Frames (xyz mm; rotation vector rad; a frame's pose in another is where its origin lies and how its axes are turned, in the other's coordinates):
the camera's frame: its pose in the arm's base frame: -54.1 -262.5 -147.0 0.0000 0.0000 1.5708
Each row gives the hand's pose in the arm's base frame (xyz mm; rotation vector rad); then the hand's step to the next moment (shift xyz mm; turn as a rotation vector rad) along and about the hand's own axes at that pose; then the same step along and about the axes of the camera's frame.
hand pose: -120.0 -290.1 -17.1 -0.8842 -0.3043 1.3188
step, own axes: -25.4 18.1 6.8 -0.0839 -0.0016 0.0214
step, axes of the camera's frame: -21.0 24.0 -1.3 -0.0691 0.0353 0.0384
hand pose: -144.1 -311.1 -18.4 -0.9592 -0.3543 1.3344
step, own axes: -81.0 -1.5 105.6 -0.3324 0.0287 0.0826
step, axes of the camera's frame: -34.3 94.6 87.1 -0.2769 0.1612 0.1246
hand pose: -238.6 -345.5 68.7 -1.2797 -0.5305 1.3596
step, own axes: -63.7 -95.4 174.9 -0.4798 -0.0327 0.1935
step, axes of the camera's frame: 29.5 130.3 160.9 -0.3541 0.2681 0.2674
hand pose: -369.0 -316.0 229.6 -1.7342 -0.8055 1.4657
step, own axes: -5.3 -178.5 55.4 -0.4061 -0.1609 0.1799
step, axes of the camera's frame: 100.6 57.8 146.6 -0.2245 0.2445 0.3361
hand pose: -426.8 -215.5 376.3 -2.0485 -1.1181 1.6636
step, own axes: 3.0 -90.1 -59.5 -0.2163 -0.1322 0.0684
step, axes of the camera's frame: 76.8 -19.8 73.4 -0.0819 0.1231 0.2170
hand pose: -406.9 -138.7 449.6 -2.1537 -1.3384 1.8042
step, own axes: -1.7 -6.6 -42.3 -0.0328 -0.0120 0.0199
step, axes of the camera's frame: 23.3 -30.7 18.6 -0.0220 0.0218 0.0256
